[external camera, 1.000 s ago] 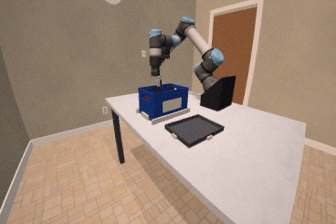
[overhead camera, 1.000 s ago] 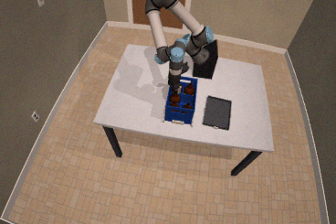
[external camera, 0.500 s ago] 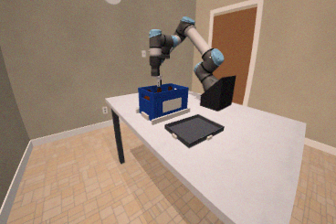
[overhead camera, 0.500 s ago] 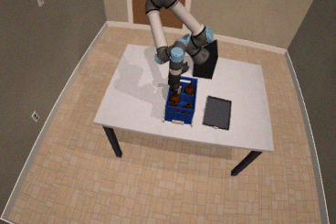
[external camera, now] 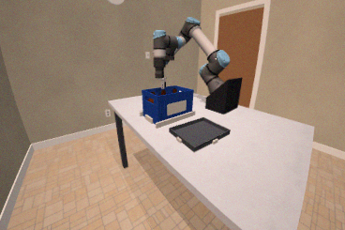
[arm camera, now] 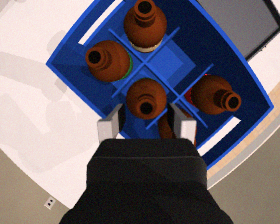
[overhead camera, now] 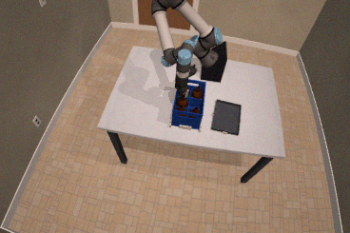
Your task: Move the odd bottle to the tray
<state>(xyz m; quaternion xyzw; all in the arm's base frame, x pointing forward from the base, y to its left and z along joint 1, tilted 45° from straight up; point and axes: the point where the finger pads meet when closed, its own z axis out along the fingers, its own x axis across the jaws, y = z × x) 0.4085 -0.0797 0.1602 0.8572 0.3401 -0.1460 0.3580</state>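
My hand is 5 cm to the right of the blue crate and 12 cm above it. Also, from my hand: dark tray 1 cm ahead, 32 cm to the left, 19 cm below; then bottle 8 cm ahead, 11 cm below.
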